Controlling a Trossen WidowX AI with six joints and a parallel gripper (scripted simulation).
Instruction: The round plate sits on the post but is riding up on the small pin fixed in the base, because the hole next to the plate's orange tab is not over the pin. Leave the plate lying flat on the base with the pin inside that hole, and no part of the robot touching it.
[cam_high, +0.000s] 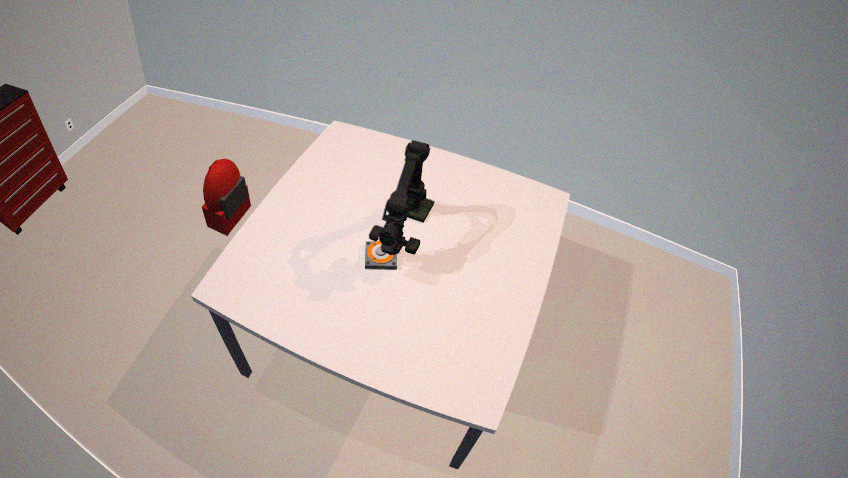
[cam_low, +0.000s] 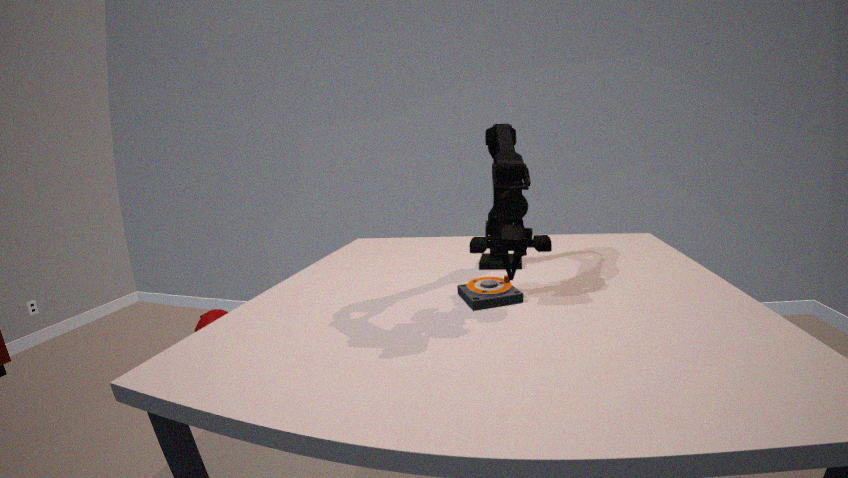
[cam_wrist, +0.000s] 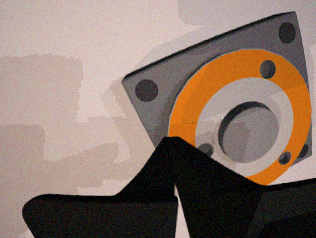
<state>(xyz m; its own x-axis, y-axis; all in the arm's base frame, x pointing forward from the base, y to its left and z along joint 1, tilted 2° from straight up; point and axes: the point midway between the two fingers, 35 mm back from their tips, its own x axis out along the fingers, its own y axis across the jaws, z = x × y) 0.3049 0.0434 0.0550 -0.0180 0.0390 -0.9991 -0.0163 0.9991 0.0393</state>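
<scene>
My gripper tip is now 50 mm to the left of the square base and 20 mm above it.
</scene>
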